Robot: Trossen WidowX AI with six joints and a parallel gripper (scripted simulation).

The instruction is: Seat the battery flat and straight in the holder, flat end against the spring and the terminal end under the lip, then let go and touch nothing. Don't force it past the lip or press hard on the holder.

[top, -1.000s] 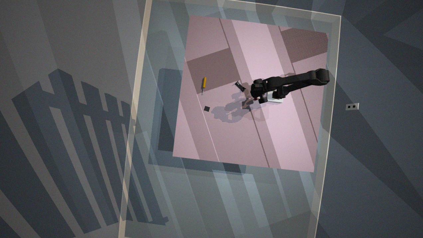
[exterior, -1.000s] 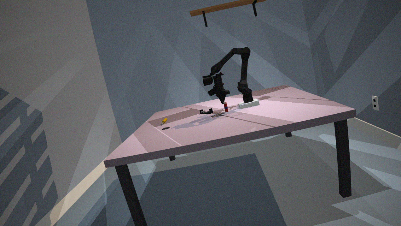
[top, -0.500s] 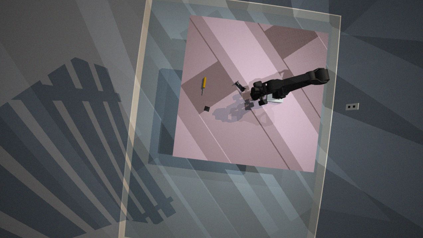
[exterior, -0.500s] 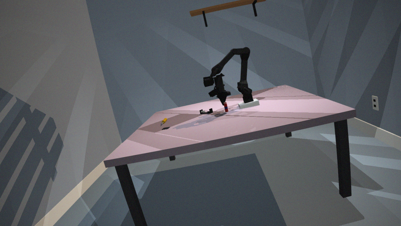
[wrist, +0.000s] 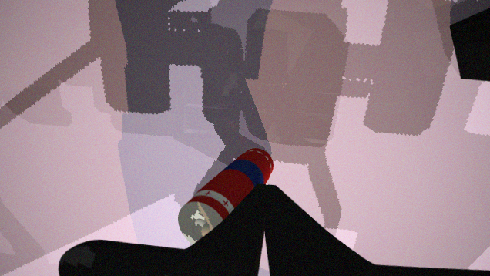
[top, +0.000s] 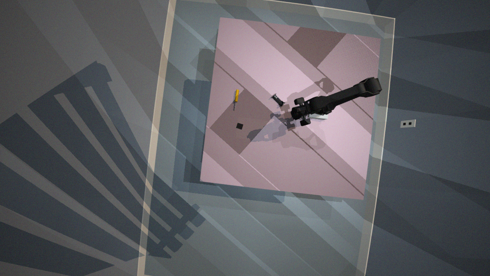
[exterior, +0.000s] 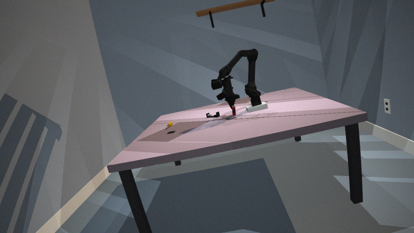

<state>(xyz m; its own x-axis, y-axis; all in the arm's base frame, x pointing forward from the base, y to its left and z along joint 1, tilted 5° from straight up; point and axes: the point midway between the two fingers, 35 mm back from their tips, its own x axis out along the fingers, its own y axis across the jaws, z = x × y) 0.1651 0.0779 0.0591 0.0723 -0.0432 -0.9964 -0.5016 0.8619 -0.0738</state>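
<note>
My gripper tip is 10 mm to the right of the battery, 10 mm past it and 10 mm above it. From my gripper tip the other things lie so: yellow screwdriver 470 mm ahead, 30 mm below, 10 mm to the left; small black block 390 mm ahead, 190 mm to the left, 40 mm below.
</note>
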